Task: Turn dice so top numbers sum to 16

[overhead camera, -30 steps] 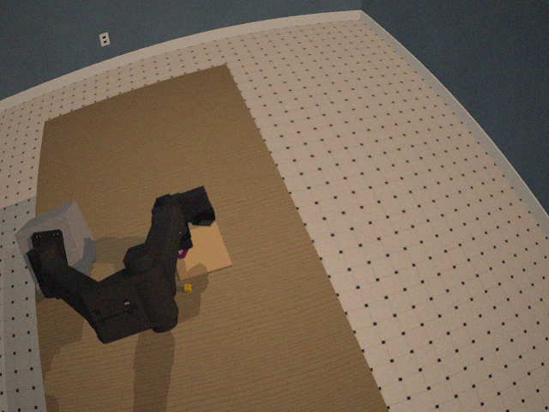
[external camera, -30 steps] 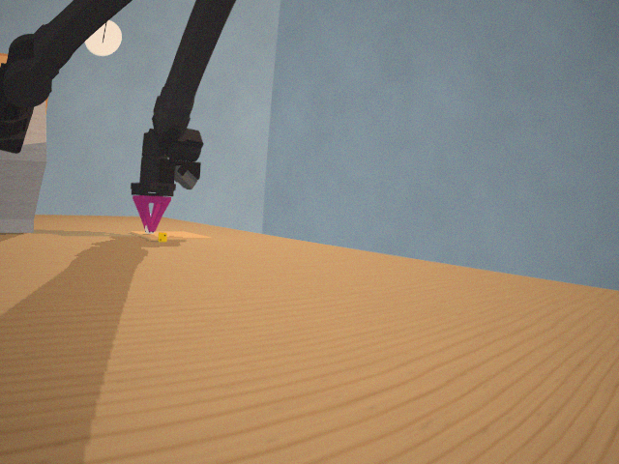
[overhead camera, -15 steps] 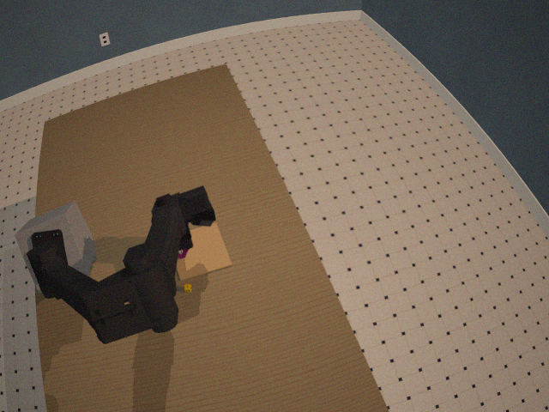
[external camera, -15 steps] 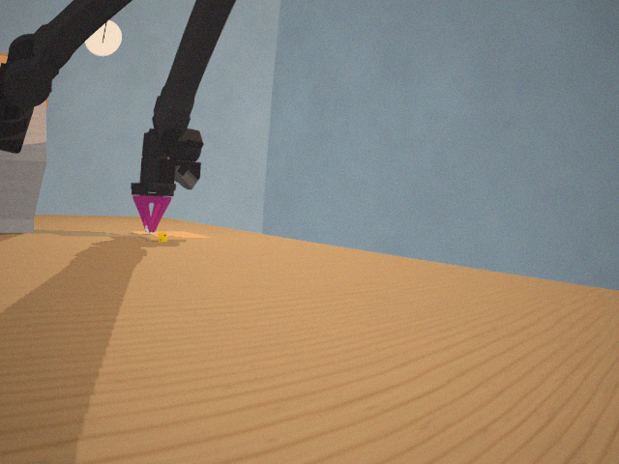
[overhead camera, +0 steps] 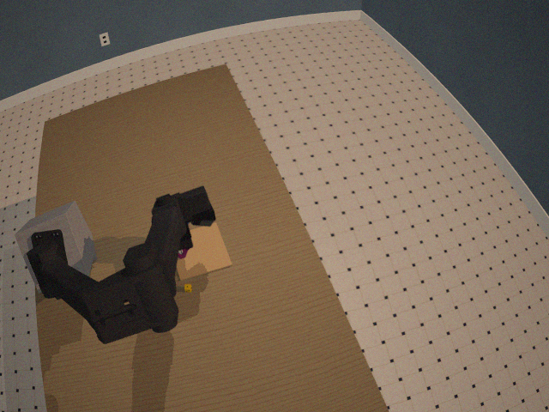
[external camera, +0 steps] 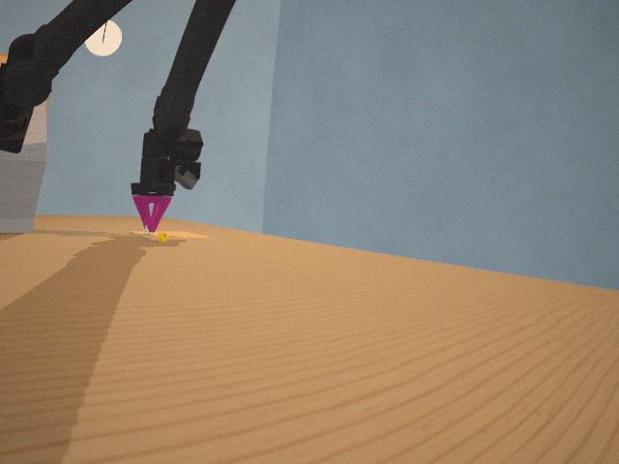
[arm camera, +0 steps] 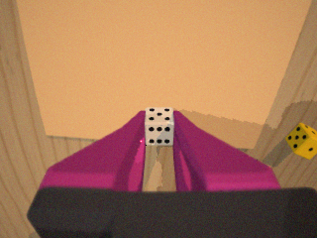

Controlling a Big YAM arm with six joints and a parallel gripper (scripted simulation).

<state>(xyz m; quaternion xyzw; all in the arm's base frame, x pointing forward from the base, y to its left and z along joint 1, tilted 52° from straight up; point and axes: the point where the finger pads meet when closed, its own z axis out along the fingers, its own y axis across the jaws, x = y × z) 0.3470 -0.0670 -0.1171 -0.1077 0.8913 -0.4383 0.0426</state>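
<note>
My hand is right at the white die. Round my hand: mat: 50 mm ahead, 10 mm to the left, 20 mm below; blue die: 30 mm ahead, 110 mm to the left, 10 mm below; yellow die: 100 mm to the right, 10 mm below.
</note>
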